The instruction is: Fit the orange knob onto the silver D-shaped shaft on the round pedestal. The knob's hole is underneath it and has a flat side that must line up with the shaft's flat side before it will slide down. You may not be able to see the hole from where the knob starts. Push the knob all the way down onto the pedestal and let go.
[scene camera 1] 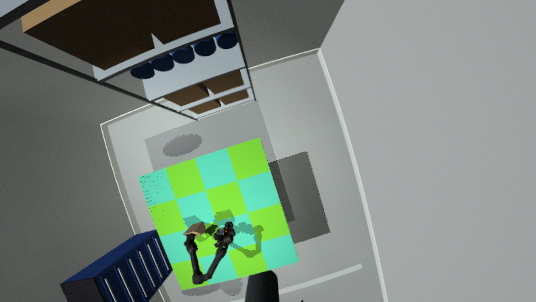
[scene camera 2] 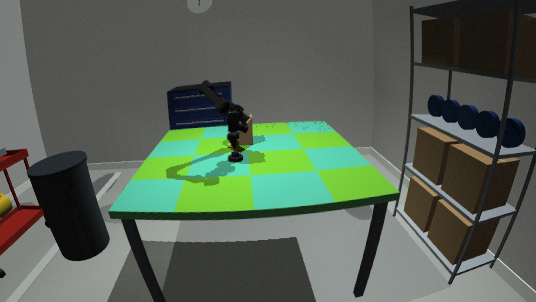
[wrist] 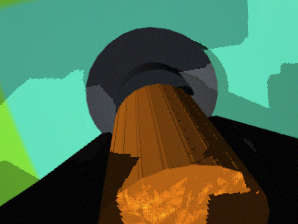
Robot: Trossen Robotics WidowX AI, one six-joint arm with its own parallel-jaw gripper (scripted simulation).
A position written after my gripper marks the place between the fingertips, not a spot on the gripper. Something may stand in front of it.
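It is my gripper (wrist: 160,134) that carries an orange knob (wrist: 166,154). I can also see a dark round pedestal (wrist: 150,55).
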